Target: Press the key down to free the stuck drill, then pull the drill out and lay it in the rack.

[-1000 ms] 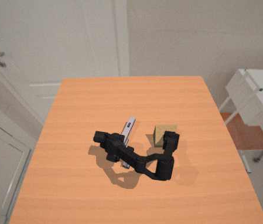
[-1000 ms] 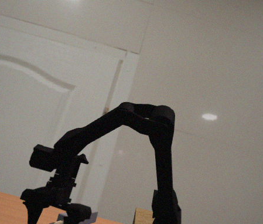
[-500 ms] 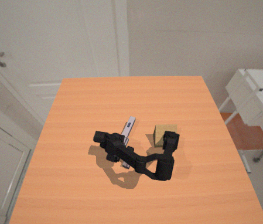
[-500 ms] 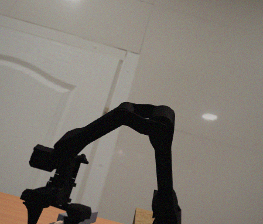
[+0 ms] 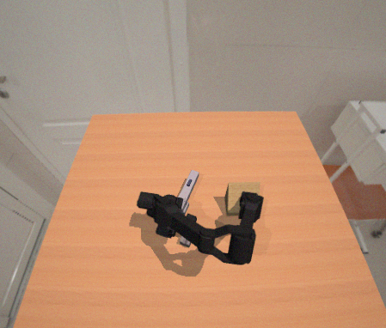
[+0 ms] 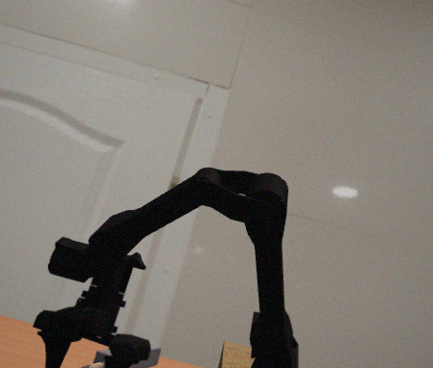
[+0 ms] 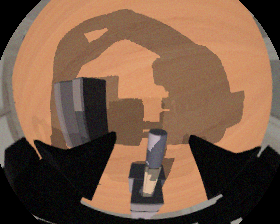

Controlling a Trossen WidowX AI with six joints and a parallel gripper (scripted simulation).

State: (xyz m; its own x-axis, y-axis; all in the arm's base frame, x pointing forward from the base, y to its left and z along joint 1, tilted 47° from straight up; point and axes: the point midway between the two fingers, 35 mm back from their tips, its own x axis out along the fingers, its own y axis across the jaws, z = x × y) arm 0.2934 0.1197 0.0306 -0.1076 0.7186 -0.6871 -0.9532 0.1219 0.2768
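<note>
The drill lies 4 cm to the right of my gripper tip, 4 cm above it and 1 cm behind it. From my gripper tip the other things lie so: dark grey block 7 cm behind, 5 cm to the left, 1 cm above; grey bar 13 cm to the right, 4 cm behind, 4 cm above; blue key 16 cm to the right, 5 cm behind, 4 cm above.
</note>
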